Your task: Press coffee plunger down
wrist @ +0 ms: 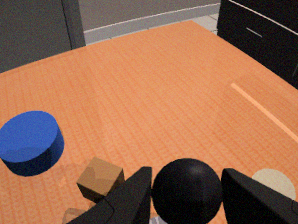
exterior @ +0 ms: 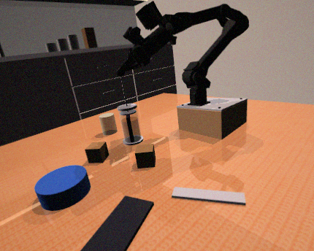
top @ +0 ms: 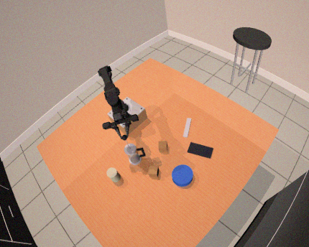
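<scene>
My gripper tip is now 2 cm to the right of the coffee press and 13 cm above it. The rest, counted from my gripper tip: white bar: 8 cm ahead, 39 cm to the left, 25 cm below.
</scene>
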